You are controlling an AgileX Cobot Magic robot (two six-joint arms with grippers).
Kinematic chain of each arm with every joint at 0, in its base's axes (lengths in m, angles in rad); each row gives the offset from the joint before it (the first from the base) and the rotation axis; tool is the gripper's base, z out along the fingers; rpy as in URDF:
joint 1: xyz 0 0 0.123 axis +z
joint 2: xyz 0 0 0 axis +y
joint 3: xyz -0.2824 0 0.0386 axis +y
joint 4: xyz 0.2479 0 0.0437 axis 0.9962 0 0.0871
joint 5: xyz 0 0 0 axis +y
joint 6: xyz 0.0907 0 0.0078 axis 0.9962 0 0.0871
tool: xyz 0 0 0 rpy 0 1.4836 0
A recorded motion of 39 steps. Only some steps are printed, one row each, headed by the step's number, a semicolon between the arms.
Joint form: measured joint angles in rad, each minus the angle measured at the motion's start. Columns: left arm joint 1, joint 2, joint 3, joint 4, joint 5, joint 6; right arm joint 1, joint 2, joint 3, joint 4, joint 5, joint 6.
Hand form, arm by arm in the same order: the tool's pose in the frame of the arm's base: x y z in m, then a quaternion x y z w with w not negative. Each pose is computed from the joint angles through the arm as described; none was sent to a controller.
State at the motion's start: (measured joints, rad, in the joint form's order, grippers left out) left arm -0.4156 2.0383 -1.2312 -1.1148 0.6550 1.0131; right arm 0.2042 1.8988 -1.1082 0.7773 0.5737 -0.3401
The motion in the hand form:
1: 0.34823 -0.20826 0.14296 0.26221 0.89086 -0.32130 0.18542; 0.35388 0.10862 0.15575 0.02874 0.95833 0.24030 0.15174
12: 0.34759 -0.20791 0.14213 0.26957 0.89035 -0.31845 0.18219; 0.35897 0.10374 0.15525 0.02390 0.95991 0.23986 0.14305
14: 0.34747 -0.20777 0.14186 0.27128 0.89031 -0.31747 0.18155; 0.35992 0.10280 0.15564 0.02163 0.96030 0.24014 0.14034
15: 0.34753 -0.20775 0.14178 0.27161 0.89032 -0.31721 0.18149; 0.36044 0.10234 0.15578 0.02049 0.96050 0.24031 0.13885
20: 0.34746 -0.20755 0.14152 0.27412 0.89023 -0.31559 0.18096; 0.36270 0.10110 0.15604 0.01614 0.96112 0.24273 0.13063
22: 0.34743 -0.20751 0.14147 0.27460 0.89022 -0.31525 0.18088; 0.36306 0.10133 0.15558 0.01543 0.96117 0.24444 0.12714
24: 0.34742 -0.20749 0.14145 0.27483 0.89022 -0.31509 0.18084; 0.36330 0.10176 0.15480 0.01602 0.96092 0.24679 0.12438
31: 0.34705 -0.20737 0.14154 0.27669 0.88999 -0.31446 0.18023; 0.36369 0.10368 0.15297 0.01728 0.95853 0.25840 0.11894
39: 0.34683 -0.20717 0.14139 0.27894 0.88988 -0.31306 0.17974; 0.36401 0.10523 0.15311 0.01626 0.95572 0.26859 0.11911
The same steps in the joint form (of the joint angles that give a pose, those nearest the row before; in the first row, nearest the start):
1: -0.0001 -0.0003 0.0003 0.0008 0.0009 0.0001; -0.0004 0.0013 -0.0004 0.0007 -0.0001 0.0000
12: 0.0000 0.0008 -0.0004 0.0169 0.0067 0.0000; -0.0190 0.0178 -0.0272 -0.0195 0.0354 -0.0002
14: 0.0001 0.0012 -0.0004 0.0210 0.0074 0.0000; -0.0229 0.0205 -0.0342 -0.0253 0.0468 -0.0002
15: 0.0001 0.0015 -0.0007 0.0220 0.0074 -0.0001; -0.0249 0.0222 -0.0379 -0.0281 0.0528 -0.0002
20: 0.0002 0.0018 -0.0011 0.0281 0.0079 -0.0001; -0.0321 0.0315 -0.0553 -0.0365 0.0814 0.0000
22: 0.0002 0.0018 -0.0010 0.0293 0.0079 -0.0001; -0.0329 0.0352 -0.0593 -0.0353 0.0899 -0.0007
24: 0.0002 0.0018 -0.0011 0.0298 0.0079 -0.0001; -0.0331 0.0389 -0.0613 -0.0299 0.0949 -0.0028
31: 0.0001 0.0008 -0.0003 0.0335 0.0093 0.0000; -0.0337 0.0479 -0.0636 0.0053 0.1074 -0.0256
39: 0.0000 0.0005 0.0000 0.0388 0.0097 0.0001; -0.0343 0.0506 -0.0640 0.0385 0.1138 -0.0524

